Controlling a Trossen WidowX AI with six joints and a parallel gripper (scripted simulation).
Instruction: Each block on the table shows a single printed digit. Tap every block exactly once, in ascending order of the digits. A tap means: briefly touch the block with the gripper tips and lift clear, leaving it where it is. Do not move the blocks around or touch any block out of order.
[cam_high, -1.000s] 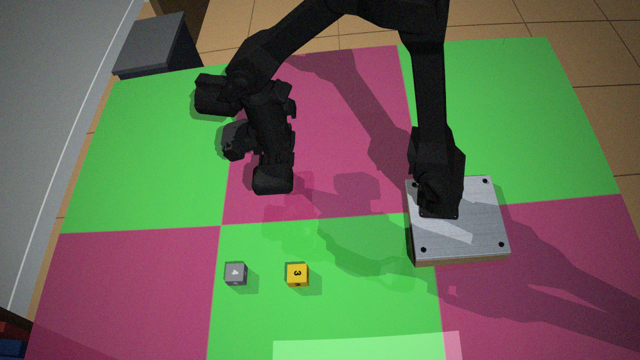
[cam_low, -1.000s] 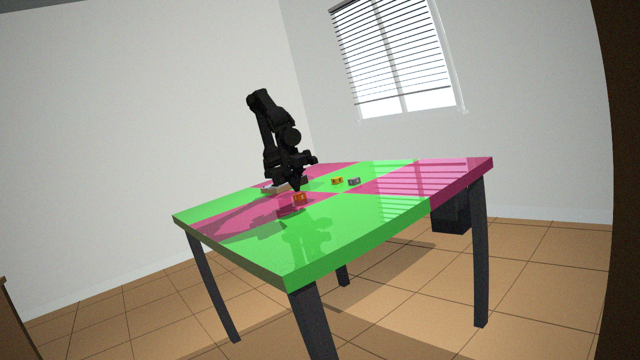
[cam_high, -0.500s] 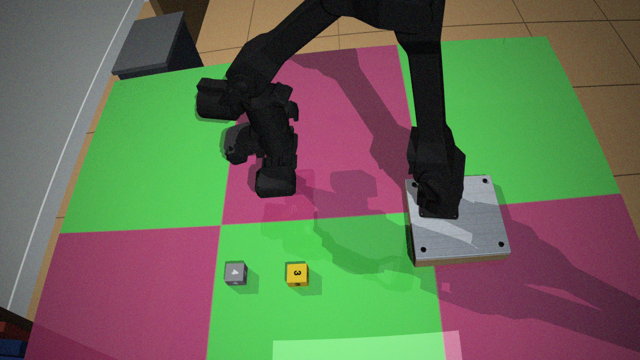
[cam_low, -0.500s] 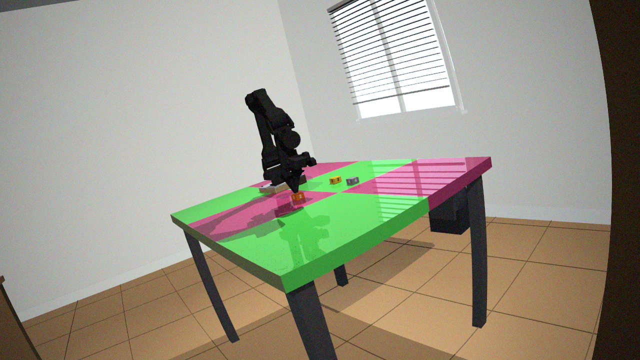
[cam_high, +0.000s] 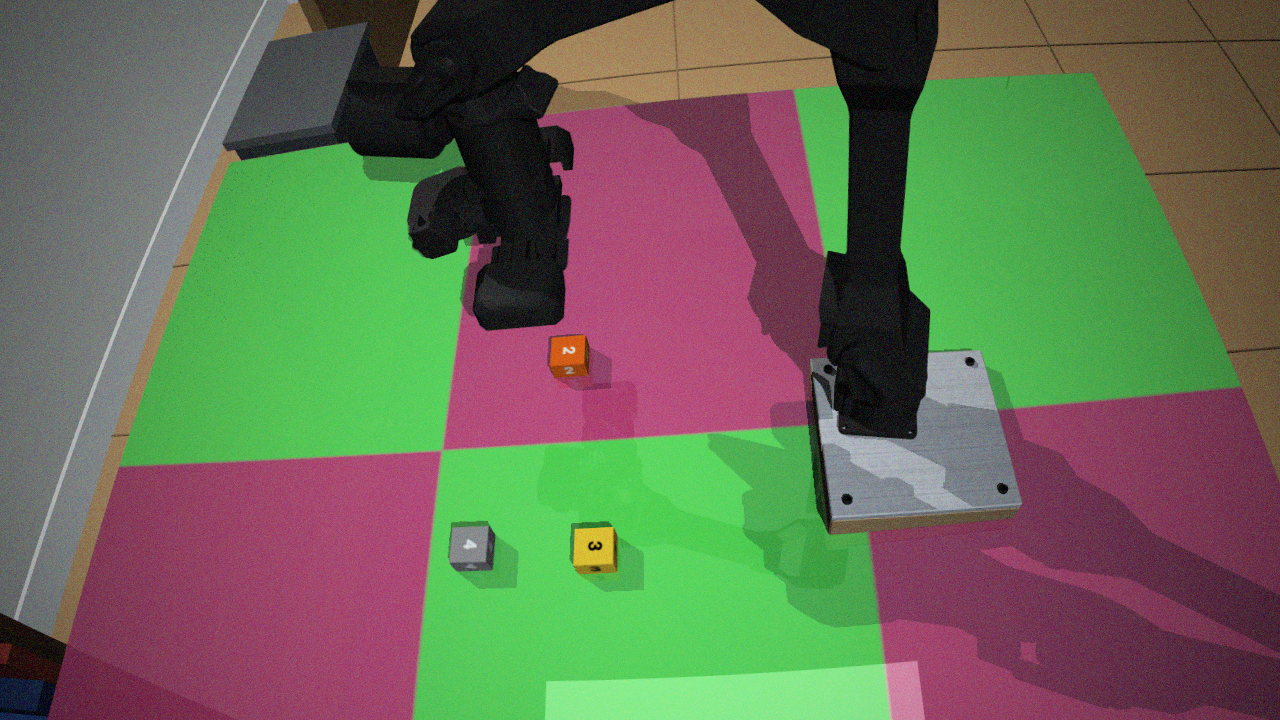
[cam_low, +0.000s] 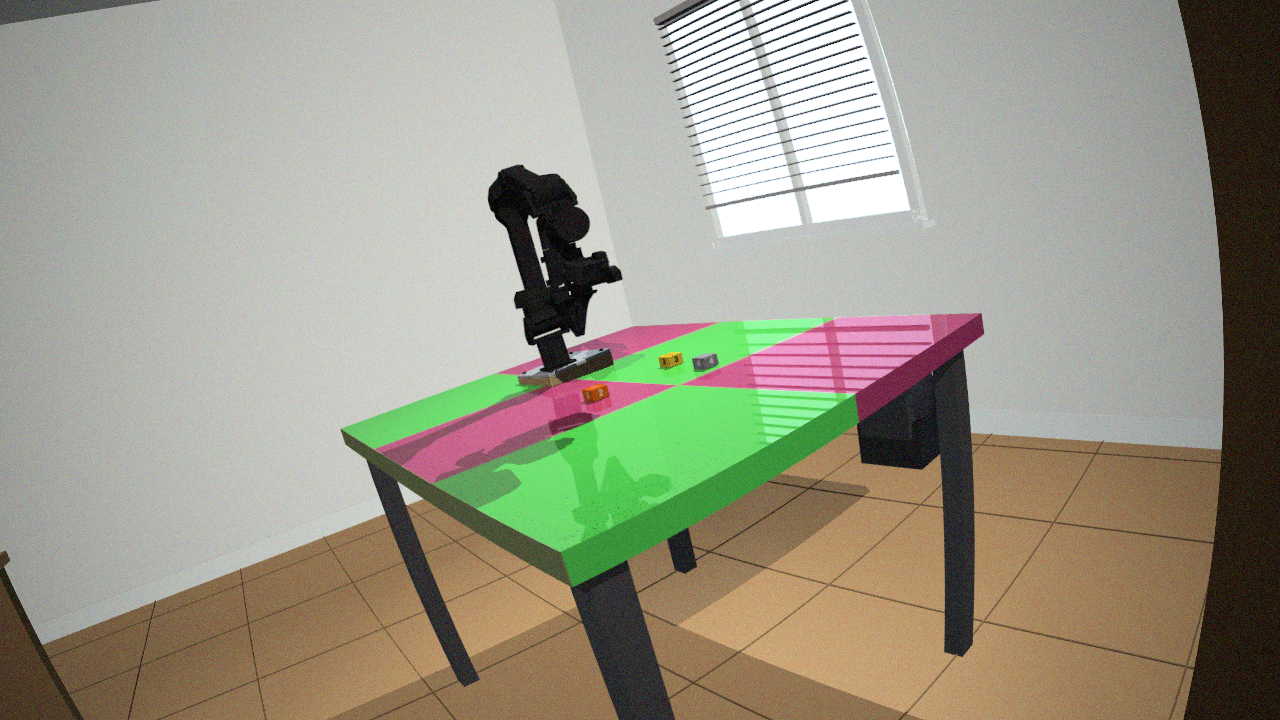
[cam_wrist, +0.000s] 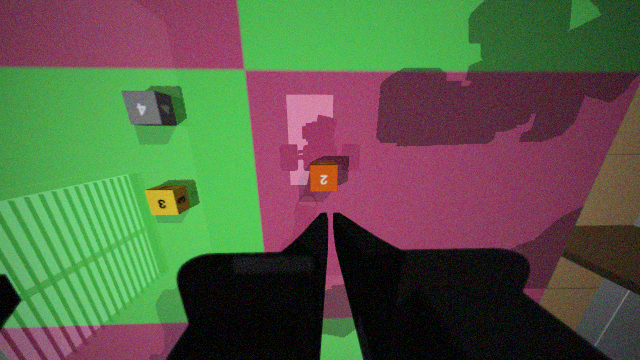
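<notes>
My gripper tip is 19 cm to the right of the yellow block, 10 cm above it and 5 cm past it. Round my gripper tip: grey block (20 cm to the left, 10 cm below, 5 cm ahead).
</notes>
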